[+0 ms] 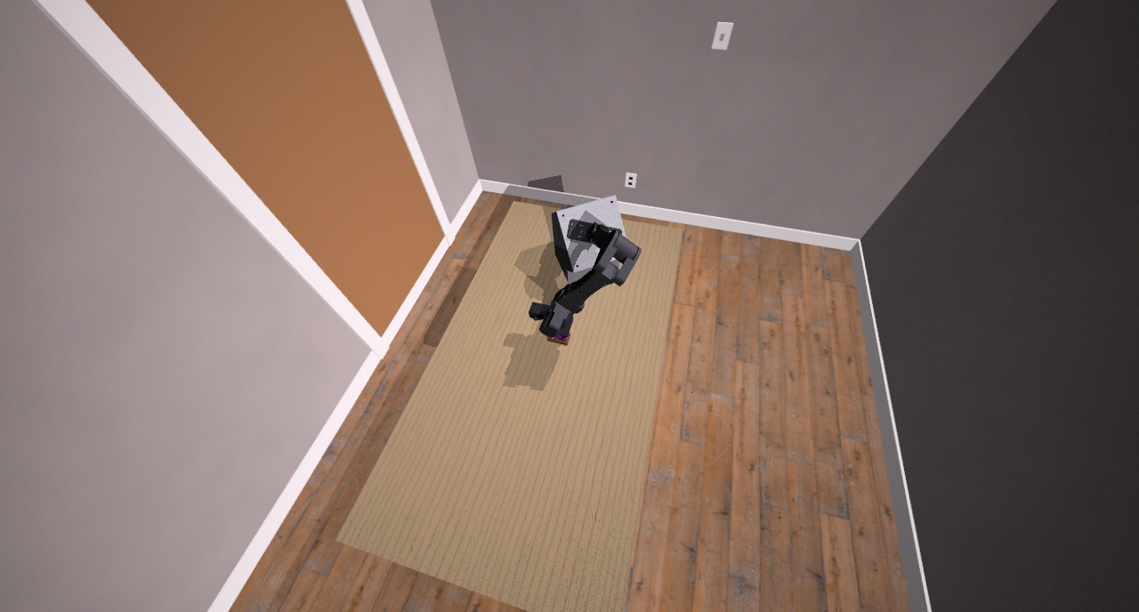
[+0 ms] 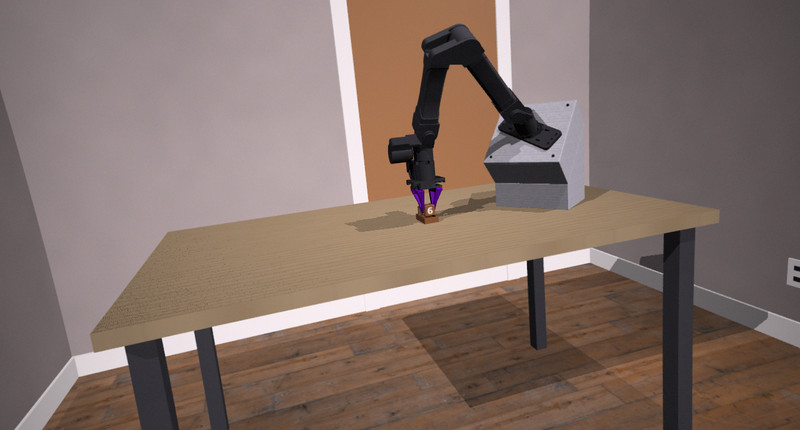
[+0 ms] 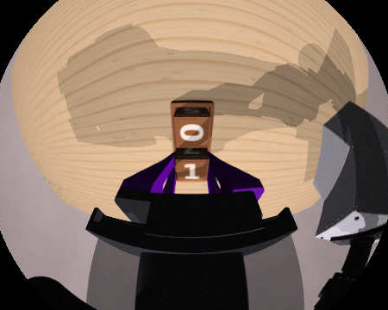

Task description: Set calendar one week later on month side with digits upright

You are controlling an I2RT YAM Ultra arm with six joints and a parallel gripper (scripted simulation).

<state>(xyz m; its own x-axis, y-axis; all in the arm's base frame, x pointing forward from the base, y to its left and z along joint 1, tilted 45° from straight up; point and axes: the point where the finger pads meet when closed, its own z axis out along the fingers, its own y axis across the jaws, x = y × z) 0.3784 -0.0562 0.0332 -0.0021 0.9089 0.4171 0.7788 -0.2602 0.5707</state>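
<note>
My gripper is now 20 mm to the left of the brown tray and 30 mm above it.
</note>
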